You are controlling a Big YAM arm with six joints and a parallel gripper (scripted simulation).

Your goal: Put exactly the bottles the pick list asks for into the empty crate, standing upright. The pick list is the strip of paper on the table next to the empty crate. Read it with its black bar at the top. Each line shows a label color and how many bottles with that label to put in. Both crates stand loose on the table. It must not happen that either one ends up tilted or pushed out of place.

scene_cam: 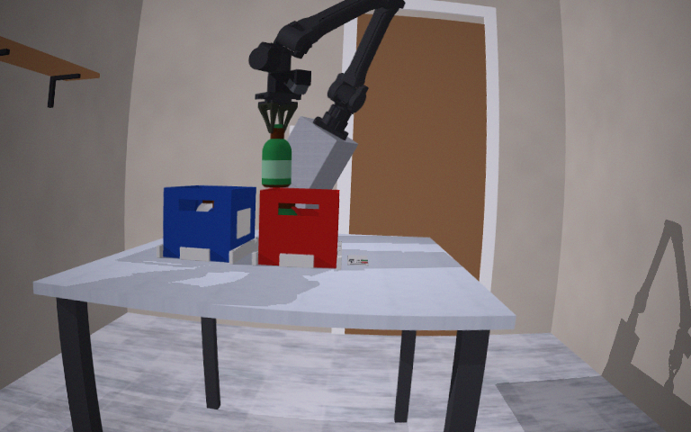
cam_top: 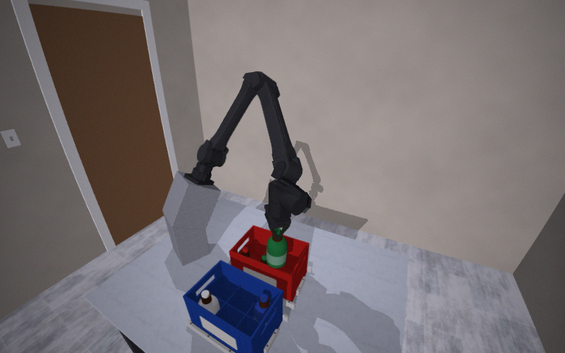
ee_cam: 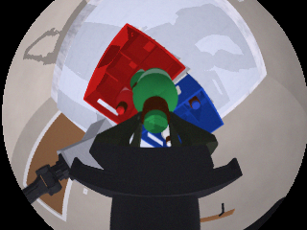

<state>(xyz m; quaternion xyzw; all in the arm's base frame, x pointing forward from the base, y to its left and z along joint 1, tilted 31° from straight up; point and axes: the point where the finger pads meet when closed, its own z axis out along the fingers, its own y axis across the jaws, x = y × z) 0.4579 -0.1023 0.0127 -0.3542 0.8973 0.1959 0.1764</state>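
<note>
Right now the red crate is 240 mm below my hand, 70 mm behind it and 60 mm to the left of it. Round my hand: blue crate: 240 mm below, 180 mm to the right, 60 mm behind; then red-label bottle: 240 mm below, 160 mm behind, 10 mm to the left; then blue bottle: 240 mm below, 130 mm to the right, 30 mm ahead.
</note>
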